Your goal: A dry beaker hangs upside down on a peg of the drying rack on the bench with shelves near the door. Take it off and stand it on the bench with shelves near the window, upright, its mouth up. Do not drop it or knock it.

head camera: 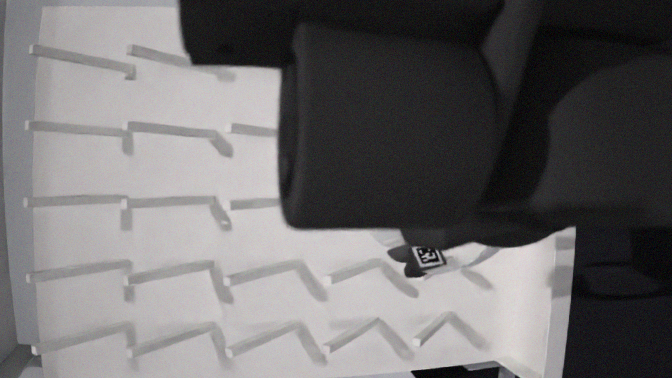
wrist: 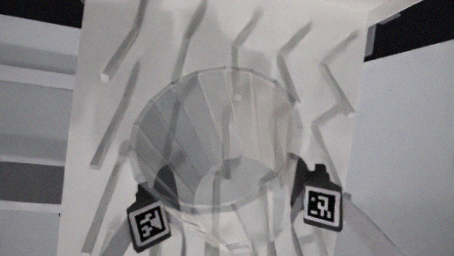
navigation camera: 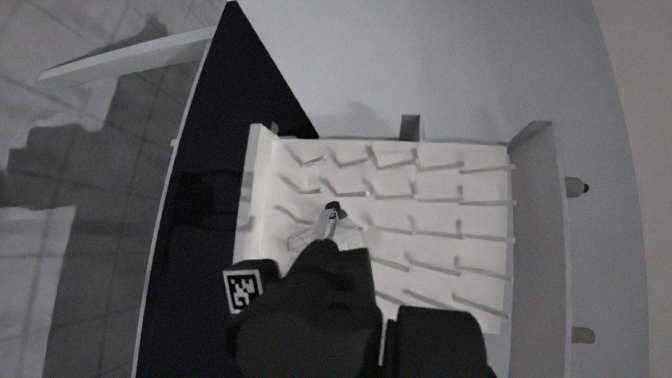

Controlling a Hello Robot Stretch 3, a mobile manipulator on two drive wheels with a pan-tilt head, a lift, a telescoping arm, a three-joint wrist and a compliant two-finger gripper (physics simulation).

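Places are measured from the robot's base along level axes (x ahead, y left, z up), in metres.
Pixels of known places: gripper, fingertip midpoint: (wrist: 231, 178) (navigation camera: 340, 238).
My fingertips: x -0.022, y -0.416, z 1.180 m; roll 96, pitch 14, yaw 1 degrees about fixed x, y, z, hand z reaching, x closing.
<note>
Ahead of a thing's pixels: the offset from my fingertips to its top centre. "spot": to the spot under its first point. Level surfaces: height alone.
The clear beaker {dx -0.006, dy +0.044, dz +0.041 m} (wrist: 215, 115) (navigation camera: 352, 237) is between the two fingers of my gripper (wrist: 231, 178), which is shut on it. In the wrist view its wide rim is nearer the camera and a smaller pale disc shows at its far end. The white drying rack (wrist: 92, 100) (navigation camera: 440, 215) (head camera: 80, 170) is close behind it, and pegs show through the glass. I cannot tell whether a peg is inside the beaker. In the head camera view the dark wrist hides most of the beaker; one fingertip (head camera: 415, 260) shows beside the pegs.
Several pegs stick out around the beaker. The rack has a raised side wall (navigation camera: 255, 200) at left, and a tall pale panel {dz +0.629 m} (navigation camera: 540, 225) stands at right. Beyond it are a bottle with a blue cap {spot: dx +0.149, dy -0.497, dz +0.759 m} (navigation camera: 575, 187) and a tan object {spot: dx -0.355, dy -0.423, dz +0.789 m} (navigation camera: 584, 335). A dark surface {dz -0.266 m} (navigation camera: 225, 90) lies left.
</note>
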